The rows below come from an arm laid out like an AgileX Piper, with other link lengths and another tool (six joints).
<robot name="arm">
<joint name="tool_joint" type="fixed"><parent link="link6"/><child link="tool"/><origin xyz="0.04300 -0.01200 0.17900" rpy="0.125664 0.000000 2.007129"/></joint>
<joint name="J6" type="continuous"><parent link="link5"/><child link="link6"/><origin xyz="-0.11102 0.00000 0.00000" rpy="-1.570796 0.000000 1.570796"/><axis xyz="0 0 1"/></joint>
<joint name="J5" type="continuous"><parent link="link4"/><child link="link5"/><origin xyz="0.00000 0.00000 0.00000" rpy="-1.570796 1.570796 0.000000"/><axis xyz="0 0 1"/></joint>
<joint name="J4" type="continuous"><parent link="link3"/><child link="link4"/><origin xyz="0.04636 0.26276 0.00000" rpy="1.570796 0.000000 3.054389"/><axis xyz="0 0 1"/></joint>
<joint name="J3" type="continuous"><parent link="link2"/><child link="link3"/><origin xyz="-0.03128 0.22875 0.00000" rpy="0.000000 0.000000 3.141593"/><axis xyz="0 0 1"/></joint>
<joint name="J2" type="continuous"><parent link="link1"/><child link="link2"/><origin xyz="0.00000 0.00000 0.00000" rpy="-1.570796 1.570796 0.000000"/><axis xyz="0 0 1"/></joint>
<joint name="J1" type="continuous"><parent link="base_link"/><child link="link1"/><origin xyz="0.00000 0.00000 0.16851" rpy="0.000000 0.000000 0.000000"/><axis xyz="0 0 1"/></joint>
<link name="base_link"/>
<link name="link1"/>
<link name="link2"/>
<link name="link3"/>
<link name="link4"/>
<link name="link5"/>
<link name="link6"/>
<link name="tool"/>
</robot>
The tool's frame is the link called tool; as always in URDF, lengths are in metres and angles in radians. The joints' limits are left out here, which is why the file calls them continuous.
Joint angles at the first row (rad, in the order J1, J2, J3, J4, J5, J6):
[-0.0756, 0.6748, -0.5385, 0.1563, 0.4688, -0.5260]
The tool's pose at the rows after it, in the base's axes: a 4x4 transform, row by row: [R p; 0 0 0 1], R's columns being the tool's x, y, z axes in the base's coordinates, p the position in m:
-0.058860 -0.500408 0.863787 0.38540; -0.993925 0.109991 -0.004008 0.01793; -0.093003 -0.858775 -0.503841 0.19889; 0 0 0 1
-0.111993 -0.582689 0.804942 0.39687; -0.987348 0.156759 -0.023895 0.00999; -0.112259 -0.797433 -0.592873 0.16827; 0 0 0 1
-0.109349 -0.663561 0.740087 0.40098; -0.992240 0.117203 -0.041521 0.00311; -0.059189 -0.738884 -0.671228 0.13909; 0 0 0 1
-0.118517 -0.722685 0.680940 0.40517; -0.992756 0.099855 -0.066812 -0.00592; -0.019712 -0.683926 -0.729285 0.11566; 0 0 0 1
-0.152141 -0.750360 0.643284 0.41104; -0.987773 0.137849 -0.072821 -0.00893; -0.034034 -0.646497 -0.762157 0.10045; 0 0 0 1
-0.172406 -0.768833 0.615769 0.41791; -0.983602 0.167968 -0.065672 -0.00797; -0.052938 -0.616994 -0.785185 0.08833; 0 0 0 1
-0.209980 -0.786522 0.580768 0.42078; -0.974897 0.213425 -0.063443 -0.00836; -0.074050 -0.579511 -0.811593 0.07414; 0 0 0 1
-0.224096 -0.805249 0.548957 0.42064; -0.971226 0.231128 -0.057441 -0.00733; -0.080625 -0.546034 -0.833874 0.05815; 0 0 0 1
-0.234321 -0.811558 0.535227 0.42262; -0.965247 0.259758 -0.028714 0.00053; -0.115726 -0.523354 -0.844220 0.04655; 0 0 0 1
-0.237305 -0.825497 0.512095 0.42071; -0.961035 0.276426 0.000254 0.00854; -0.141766 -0.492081 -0.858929 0.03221; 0 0 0 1
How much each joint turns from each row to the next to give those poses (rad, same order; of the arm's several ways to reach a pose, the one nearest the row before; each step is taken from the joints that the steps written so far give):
[-0.0001, 0.1443, -0.0634, -0.0175, 0.0602, 0.0335]
[0.0001, 0.1487, -0.0621, -0.0408, 0.0167, 0.0794]
[0.0000, 0.1226, -0.0615, -0.0567, 0.0384, 0.0067]
[0.0000, 0.1094, -0.0607, -0.0576, 0.0325, 0.0299]
[0.0000, 0.0821, -0.0442, -0.0070, 0.0115, 0.0423]
[0.0000, 0.0733, -0.0420, 0.0147, 0.0045, 0.0160]
[0.0000, 0.0639, -0.0327, 0.0086, 0.0119, 0.0371]
[0.0000, 0.0538, -0.0153, 0.0093, 0.0003, 0.0085]
[0.0000, 0.0414, -0.0044, 0.0529, -0.0177, -0.0181]
[0.0000, 0.0411, 0.0001, 0.0510, -0.0100, -0.0295]

